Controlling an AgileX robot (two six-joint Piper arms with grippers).
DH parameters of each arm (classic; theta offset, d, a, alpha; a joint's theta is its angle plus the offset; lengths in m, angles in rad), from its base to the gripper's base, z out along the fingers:
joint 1: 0 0.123 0 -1.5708
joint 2: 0.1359 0 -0.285 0
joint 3: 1.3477 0 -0.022 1.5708
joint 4: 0 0.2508 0 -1.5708
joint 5: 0 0 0.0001 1.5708
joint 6: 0 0.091 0 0
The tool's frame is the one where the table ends.
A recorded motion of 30 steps. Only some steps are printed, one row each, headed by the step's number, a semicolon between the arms.
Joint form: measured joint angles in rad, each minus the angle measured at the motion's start. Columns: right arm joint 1, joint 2, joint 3, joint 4, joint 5, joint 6; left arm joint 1, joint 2, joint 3, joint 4, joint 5, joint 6.
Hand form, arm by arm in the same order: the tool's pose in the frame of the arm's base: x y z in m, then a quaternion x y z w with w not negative. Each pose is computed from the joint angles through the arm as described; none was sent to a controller.
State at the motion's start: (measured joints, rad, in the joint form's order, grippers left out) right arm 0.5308 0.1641 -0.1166 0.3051 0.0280 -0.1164; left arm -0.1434 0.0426 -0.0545 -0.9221 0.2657 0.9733
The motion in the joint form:
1: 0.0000 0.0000 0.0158 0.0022 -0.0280 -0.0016; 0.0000 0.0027 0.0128 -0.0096 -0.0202 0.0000
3: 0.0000 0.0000 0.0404 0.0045 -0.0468 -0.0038; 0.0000 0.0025 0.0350 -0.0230 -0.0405 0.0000
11: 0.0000 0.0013 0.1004 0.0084 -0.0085 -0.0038; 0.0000 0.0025 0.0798 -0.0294 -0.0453 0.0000
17: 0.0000 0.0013 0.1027 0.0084 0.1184 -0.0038; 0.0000 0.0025 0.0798 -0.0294 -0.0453 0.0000
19: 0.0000 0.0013 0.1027 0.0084 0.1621 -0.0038; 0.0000 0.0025 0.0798 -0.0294 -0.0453 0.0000
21: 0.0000 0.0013 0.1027 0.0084 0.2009 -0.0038; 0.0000 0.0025 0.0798 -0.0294 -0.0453 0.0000
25: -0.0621 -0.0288 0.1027 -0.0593 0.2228 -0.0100; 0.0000 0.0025 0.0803 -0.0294 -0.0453 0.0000
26: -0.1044 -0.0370 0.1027 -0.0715 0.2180 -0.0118; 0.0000 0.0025 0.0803 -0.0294 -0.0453 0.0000
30: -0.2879 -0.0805 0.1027 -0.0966 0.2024 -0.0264; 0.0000 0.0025 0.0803 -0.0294 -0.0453 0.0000
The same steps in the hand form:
1: 0.0594 0.0349 0.2373 -0.11871 0.68845 0.25208 0.66963; 0.0537 -0.0258 0.2114 0.13905 0.71582 -0.10109 0.67679
3: 0.0602 0.0348 0.2305 -0.11708 0.69115 0.24940 0.66813; 0.0549 -0.0247 0.2052 0.12855 0.72024 -0.10137 0.67414
11: 0.0603 0.0360 0.2066 -0.12547 0.72422 0.24221 0.63333; 0.0561 -0.0245 0.1904 0.12489 0.73461 -0.10302 0.65889
17: 0.0570 0.0383 0.1949 -0.14539 0.76150 0.23903 0.58467; 0.0561 -0.0245 0.1904 0.12489 0.73461 -0.10302 0.65889
19: 0.0556 0.0388 0.1913 -0.15207 0.77338 0.23781 0.56763; 0.0561 -0.0245 0.1904 0.12489 0.73461 -0.10302 0.65889
21: 0.0543 0.0393 0.1880 -0.15794 0.78361 0.23664 0.55228; 0.0561 -0.0245 0.1904 0.12489 0.73461 -0.10302 0.65889
25: 0.0547 0.0339 0.1878 -0.15945 0.78194 0.19548 0.57003; 0.0561 -0.0245 0.1902 0.12489 0.73477 -0.10302 0.65871
26: 0.0559 0.0310 0.1886 -0.14647 0.78075 0.17915 0.58041; 0.0561 -0.0245 0.1902 0.12489 0.73477 -0.10302 0.65871
30: 0.0583 0.0189 0.1926 -0.08561 0.77191 0.11326 0.61967; 0.0561 -0.0245 0.1902 0.12489 0.73477 -0.10302 0.65871

